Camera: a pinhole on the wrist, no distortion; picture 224 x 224 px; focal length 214.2 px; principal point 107.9 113.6 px. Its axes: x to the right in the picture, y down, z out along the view. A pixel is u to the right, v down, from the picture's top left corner.
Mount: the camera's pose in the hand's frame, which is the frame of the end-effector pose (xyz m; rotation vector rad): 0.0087 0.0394 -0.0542 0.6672 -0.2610 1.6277
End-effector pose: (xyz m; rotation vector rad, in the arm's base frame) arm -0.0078 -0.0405 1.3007 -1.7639 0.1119 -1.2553
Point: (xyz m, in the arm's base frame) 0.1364 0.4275 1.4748
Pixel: 88.6 205.5
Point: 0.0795 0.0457 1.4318
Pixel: 82.2 102.5
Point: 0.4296 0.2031 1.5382
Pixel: 164.8 83.9
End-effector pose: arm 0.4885 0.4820 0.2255 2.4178 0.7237 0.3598
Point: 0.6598 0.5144 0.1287
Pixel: 165.8 24.1
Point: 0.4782 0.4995 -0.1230
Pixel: 85.0 196.1
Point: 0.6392 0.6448 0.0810
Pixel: 55.8 15.4
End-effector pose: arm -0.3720 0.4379 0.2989 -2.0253 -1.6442 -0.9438
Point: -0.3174 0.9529 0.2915
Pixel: 159.1 8.5
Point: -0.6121 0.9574 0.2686
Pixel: 51.8 54.3
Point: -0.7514 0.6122 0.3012
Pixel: outside the picture
